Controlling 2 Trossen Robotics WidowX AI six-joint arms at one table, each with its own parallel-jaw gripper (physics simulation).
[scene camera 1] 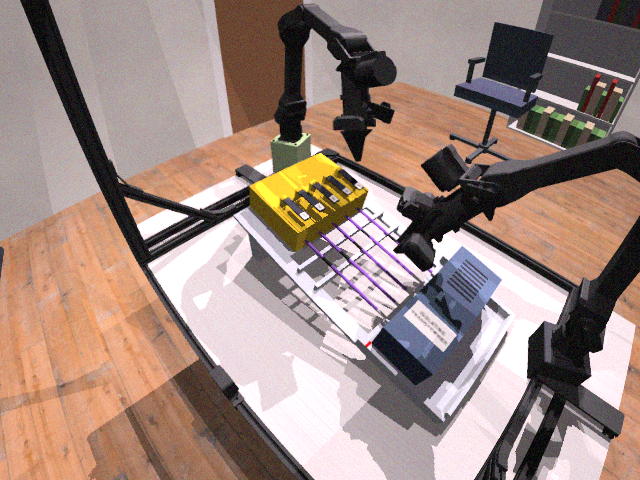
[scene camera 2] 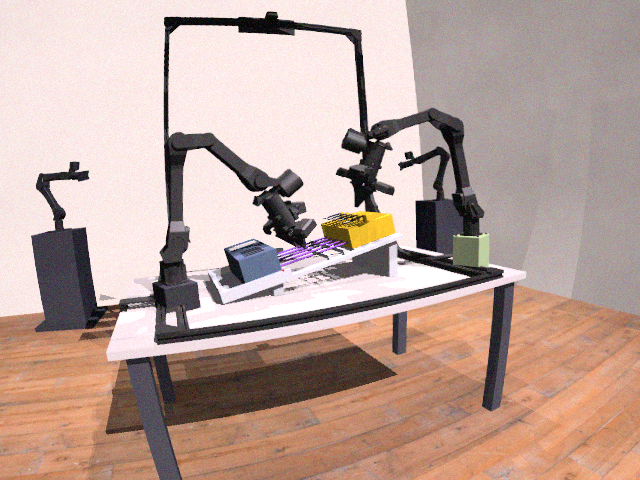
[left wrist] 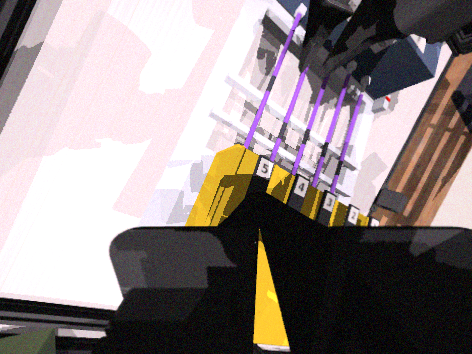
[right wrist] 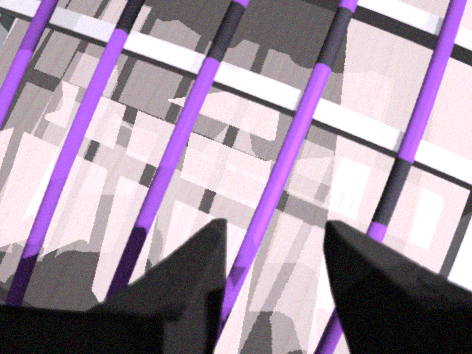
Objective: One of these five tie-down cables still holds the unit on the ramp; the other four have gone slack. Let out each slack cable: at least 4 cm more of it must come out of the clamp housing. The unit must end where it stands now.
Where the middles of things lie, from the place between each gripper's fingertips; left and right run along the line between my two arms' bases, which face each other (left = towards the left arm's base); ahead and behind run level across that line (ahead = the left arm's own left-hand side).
Scene:
My left hand is 130 mm above the ramp crossbar [right wrist: 340, 121], 120 mm to the left of it and 90 mm past it.
I see the ramp crossbar 50 mm to the left of my right hand, 50 mm behind it and 20 mm below it.

